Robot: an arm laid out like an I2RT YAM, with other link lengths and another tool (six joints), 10 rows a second.
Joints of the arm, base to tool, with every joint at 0 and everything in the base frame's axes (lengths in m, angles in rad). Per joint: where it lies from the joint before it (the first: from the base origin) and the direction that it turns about. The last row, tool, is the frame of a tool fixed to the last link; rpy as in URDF.
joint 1: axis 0 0 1 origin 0.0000 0.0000 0.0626
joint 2: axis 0 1 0 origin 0.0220 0.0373 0.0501
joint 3: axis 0 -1 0 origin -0.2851 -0.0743 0.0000
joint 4: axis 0 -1 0 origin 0.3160 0.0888 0.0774
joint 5: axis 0 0 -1 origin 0.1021 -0.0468 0.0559
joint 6: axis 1 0 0 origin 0.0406 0.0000 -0.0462
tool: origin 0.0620 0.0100 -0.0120 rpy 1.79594 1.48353 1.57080
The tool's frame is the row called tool.
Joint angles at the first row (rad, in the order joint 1, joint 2, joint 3, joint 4, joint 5, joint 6):
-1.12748, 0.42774, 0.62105, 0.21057, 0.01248, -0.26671
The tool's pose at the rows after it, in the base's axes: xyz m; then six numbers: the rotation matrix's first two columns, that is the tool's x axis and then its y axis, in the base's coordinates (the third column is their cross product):
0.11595 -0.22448 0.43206 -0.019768 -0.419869 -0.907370 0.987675 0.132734 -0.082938
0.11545 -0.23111 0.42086 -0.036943 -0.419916 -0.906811 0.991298 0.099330 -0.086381
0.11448 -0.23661 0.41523 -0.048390 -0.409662 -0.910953 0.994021 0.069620 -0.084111
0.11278 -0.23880 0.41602 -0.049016 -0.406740 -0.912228 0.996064 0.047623 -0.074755
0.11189 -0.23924 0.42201 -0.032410 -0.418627 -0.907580 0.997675 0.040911 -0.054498
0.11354 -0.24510 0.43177 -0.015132 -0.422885 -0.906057 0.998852 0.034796 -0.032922
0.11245 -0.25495 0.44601 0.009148 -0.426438 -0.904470 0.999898 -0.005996 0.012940
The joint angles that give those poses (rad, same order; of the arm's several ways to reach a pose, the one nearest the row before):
-1.12745, 0.42503, 0.58776, 0.23063, 0.02682, -0.28662
-1.12749, 0.43054, 0.55153, 0.27260, 0.05653, -0.30276
-1.12749, 0.44230, 0.53999, 0.28811, 0.08710, -0.30935
-1.12750, 0.45004, 0.54261, 0.29538, 0.11120, -0.30918
-1.12784, 0.46088, 0.55149, 0.31718, 0.12140, -0.29910
-1.12747, 0.50474, 0.58356, 0.34094, 0.13423, -0.28539
-1.12746, 0.56698, 0.63056, 0.37645, 0.18786, -0.26600

